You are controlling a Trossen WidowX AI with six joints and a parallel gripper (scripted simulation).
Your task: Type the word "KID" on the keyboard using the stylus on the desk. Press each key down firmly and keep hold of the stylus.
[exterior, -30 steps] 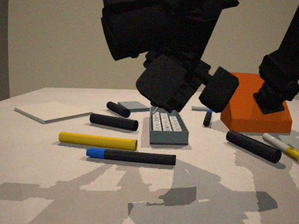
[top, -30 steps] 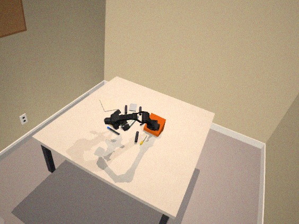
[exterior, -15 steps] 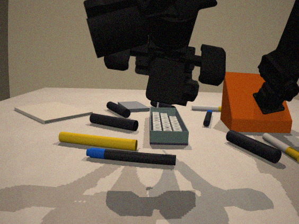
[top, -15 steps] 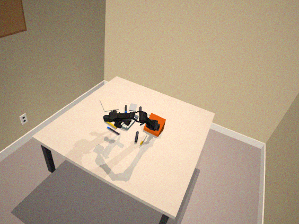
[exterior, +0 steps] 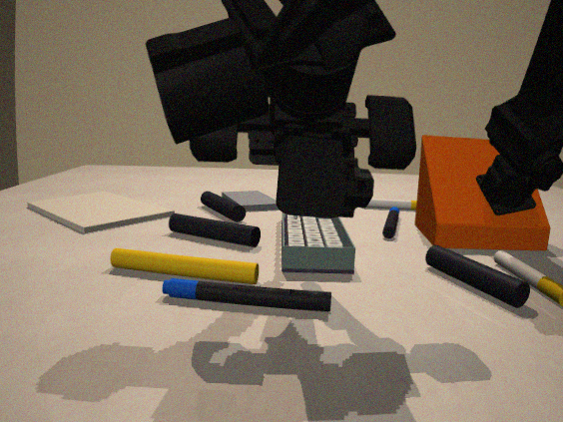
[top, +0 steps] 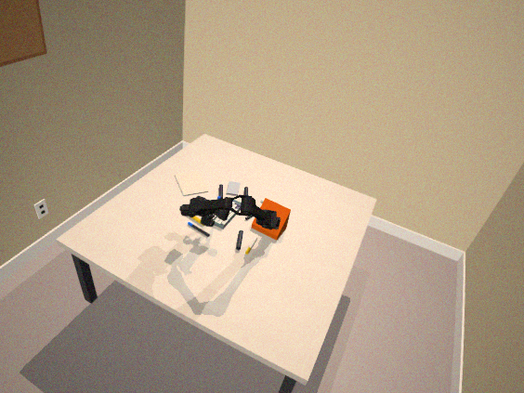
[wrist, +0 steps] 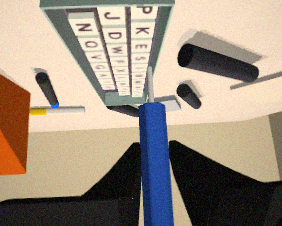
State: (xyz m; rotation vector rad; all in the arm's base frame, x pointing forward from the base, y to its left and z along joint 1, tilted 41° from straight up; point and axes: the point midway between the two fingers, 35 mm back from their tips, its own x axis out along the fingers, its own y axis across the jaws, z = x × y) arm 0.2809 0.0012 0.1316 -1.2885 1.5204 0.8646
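My gripper tip is now 110 mm short of the yellow cylinder, 40 mm to the right of it and 90 mm above it. Round my gripper tip: grey pad (30 mm ahead, 300 mm to the right, 100 mm below); then white stylus tip (50 mm below); then blue stylus (10 mm below).
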